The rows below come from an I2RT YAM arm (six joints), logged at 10 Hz.
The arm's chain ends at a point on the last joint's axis. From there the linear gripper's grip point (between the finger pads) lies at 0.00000 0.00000 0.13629 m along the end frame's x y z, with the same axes.
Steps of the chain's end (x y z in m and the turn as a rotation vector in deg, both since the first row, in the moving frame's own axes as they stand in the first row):
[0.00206 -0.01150 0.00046 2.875 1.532 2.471]
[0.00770 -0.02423 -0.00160 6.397 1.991 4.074]
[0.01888 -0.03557 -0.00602 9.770 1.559 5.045]
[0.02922 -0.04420 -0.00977 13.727 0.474 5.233]
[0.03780 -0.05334 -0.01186 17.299 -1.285 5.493]
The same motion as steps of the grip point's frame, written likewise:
[0.00585 -0.01825 0.00024 2.875 1.532 2.471]
[0.01296 -0.03923 -0.00253 6.397 1.991 4.074]
[0.02359 -0.05850 -0.00805 9.770 1.559 5.045]
[0.03182 -0.07644 -0.01366 13.727 0.474 5.233]
[0.03675 -0.09395 -0.01805 17.299 -1.285 5.493]

